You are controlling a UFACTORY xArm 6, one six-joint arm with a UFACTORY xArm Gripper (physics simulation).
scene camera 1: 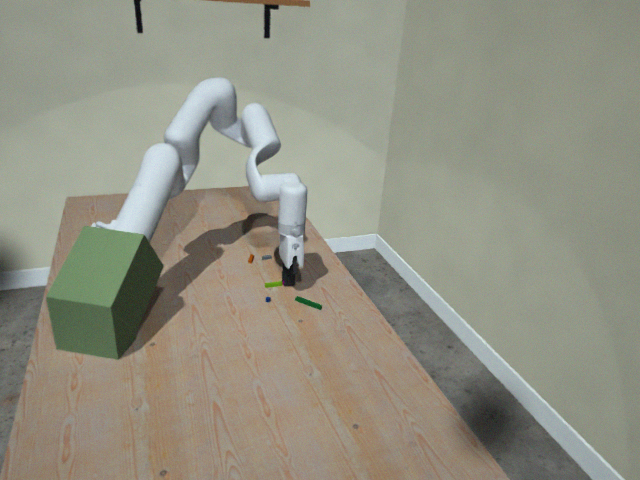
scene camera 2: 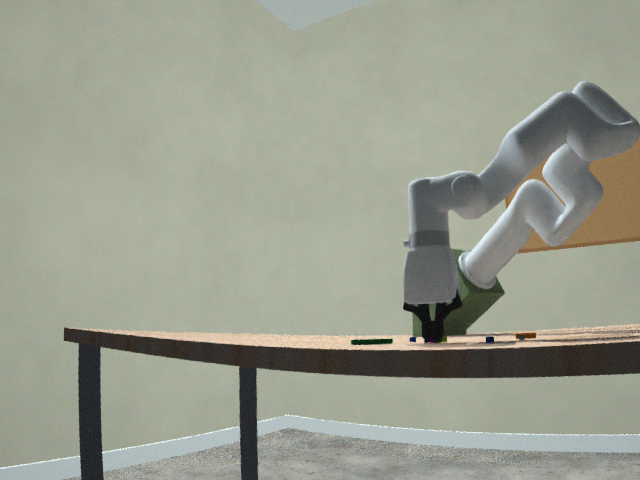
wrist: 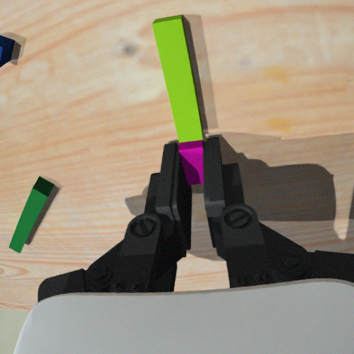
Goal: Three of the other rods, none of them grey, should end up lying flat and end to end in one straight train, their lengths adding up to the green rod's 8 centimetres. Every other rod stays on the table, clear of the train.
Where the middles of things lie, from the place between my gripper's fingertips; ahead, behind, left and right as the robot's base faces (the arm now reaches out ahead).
The magenta rod point(wrist: 190, 151) is 10 mm behind my hand. Also, from my hand: lime rod point(wrist: 172, 45) 40 mm behind, 10 mm to the right; then green rod point(wrist: 41, 188) 60 mm ahead, 100 mm to the right.
